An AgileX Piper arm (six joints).
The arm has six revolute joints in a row. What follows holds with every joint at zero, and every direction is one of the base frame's.
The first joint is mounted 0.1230 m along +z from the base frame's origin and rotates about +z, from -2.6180 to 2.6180 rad.
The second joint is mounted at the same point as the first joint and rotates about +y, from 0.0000 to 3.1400 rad.
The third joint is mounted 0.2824 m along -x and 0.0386 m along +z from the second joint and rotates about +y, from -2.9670 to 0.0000 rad.
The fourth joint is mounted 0.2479 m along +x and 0.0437 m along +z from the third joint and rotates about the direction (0.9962, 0, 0.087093), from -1.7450 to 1.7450 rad.
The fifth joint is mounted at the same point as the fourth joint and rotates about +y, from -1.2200 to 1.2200 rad.
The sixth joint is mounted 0.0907 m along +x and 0.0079 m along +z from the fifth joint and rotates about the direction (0.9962, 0, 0.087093), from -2.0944 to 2.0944 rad.
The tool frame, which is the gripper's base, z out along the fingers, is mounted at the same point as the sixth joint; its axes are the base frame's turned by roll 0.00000, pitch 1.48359 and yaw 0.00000 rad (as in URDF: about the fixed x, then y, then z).
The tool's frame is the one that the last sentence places.
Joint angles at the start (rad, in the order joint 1, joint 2, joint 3, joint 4, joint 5, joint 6): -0.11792 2.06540 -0.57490 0.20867 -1.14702 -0.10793
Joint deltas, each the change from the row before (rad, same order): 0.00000 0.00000 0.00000 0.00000 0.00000 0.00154; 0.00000 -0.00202 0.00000 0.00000 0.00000 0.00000; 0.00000 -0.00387 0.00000 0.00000 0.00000 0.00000; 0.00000 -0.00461 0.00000 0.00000 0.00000 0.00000; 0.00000 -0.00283 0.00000 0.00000 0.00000 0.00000; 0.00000 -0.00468 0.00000 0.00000 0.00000 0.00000; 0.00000 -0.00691 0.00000 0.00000 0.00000 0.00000; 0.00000 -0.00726 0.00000 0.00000 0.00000 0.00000; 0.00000 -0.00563 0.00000 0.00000 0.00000 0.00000; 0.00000 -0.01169 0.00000 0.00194 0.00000 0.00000; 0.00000 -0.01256 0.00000 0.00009 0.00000 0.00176; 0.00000 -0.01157 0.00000 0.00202 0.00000 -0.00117; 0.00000 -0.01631 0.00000 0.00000 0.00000 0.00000; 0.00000 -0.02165 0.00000 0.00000 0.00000 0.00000
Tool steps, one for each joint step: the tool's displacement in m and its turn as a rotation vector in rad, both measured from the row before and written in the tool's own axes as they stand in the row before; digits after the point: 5 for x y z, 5 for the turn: 0.00000 0.00000 0.00000 0.00000 0.00000 0.00154; -0.00064 -0.00003 -0.00010 0.00004 -0.00198 0.00038; -0.00122 -0.00006 -0.00018 0.00007 -0.00380 0.00073; -0.00146 -0.00007 -0.00022 0.00009 -0.00453 0.00087; -0.00089 -0.00004 -0.00013 0.00005 -0.00278 0.00053; -0.00148 -0.00007 -0.00022 0.00009 -0.00459 0.00088; -0.00218 -0.00011 -0.00033 0.00013 -0.00678 0.00130; -0.00229 -0.00011 -0.00035 0.00014 -0.00713 0.00137; -0.00178 -0.00009 -0.00027 0.00011 -0.00553 0.00106; -0.00367 -0.00034 -0.00057 0.00198 -0.01129 0.00302; -0.00396 -0.00020 -0.00061 0.00030 -0.01232 0.00419; -0.00364 -0.00034 -0.00056 0.00202 -0.01116 0.00188; -0.00515 -0.00025 -0.00080 0.00028 -0.01600 0.00314; -0.00683 -0.00033 -0.00109 0.00037 -0.02124 0.00417
